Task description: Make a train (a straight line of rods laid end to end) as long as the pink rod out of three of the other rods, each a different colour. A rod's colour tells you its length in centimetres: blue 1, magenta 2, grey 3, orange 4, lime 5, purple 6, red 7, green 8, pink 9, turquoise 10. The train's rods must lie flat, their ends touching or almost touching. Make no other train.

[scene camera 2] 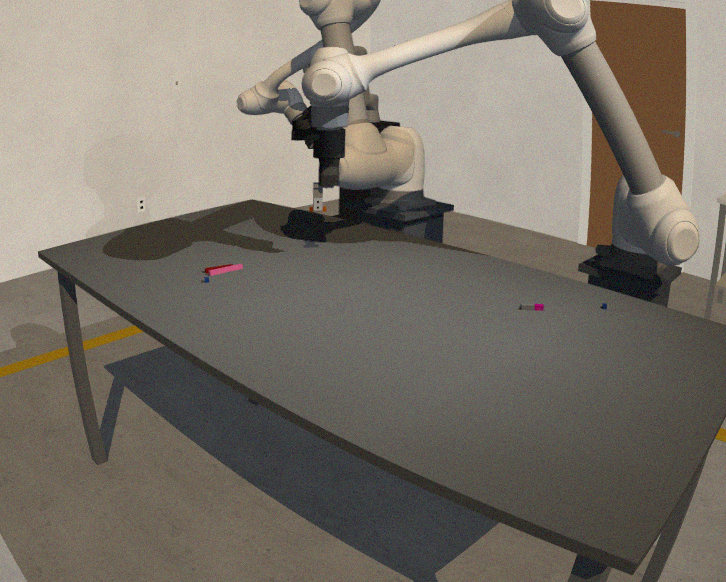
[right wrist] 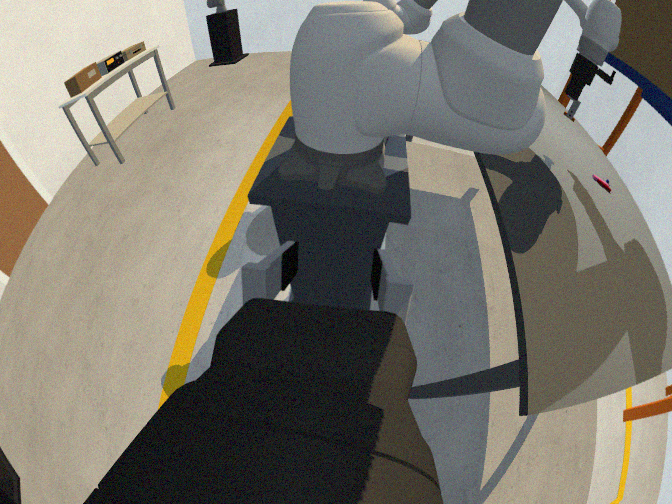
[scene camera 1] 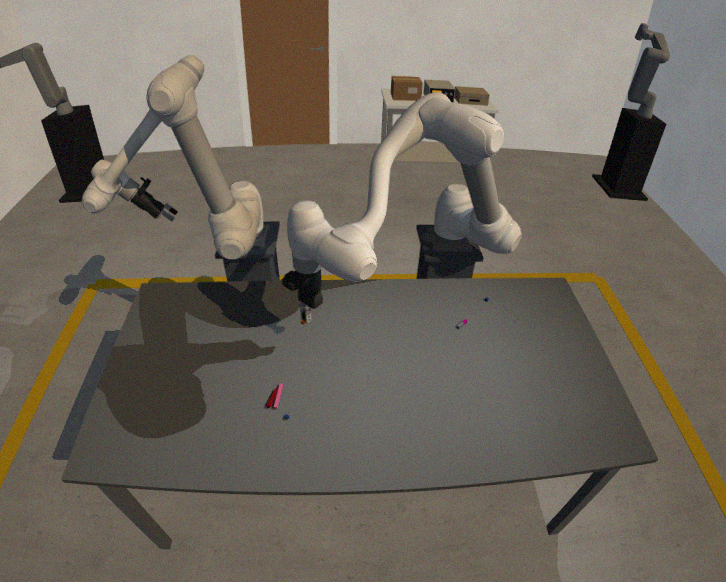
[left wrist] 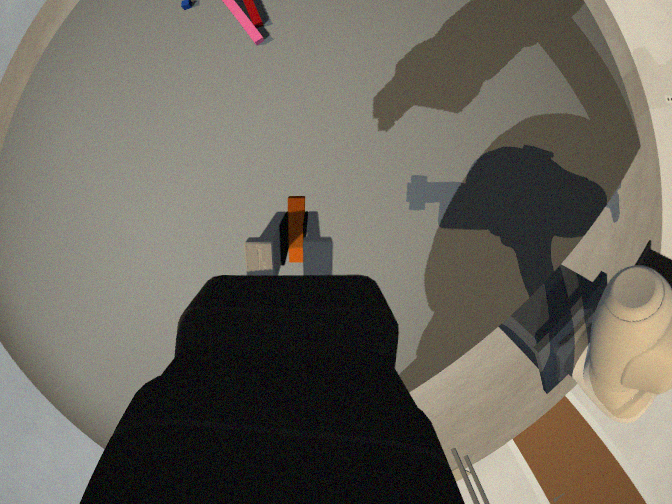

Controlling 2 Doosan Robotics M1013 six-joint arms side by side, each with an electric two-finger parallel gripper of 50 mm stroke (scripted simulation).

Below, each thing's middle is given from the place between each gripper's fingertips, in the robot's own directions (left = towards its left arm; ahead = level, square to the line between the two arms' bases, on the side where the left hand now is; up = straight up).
Labels:
I see the orange rod [left wrist: 296,204] 2 cm below my left hand [scene camera 2: 317,210].
I see my right gripper 65 cm to the right of the orange rod, 60 cm short of it and 3 cm above it.

